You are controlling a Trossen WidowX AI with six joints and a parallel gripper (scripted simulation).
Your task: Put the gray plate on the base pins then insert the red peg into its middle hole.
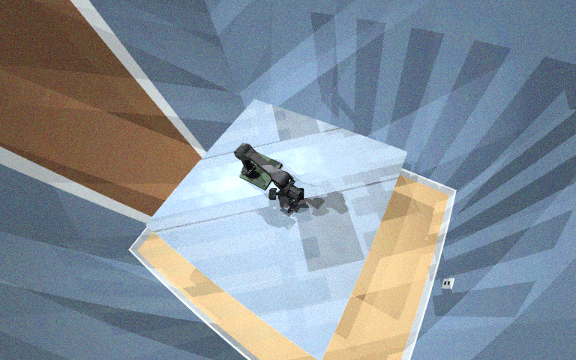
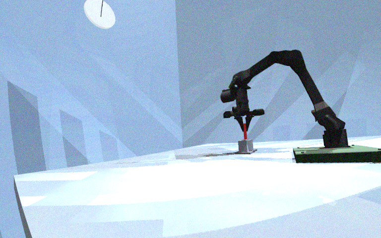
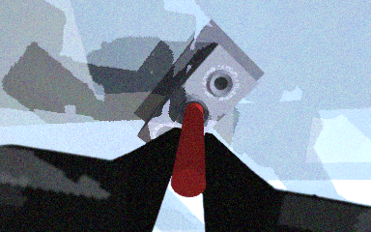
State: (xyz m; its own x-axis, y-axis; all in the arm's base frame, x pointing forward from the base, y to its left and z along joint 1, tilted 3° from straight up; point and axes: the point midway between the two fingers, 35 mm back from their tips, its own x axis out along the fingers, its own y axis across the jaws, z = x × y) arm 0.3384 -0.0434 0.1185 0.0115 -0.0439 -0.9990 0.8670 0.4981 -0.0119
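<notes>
My gripper tip is right at the red peg. From my gripper tip the other things lie so: gray plate (50 mm below); then base (90 mm below).
</notes>
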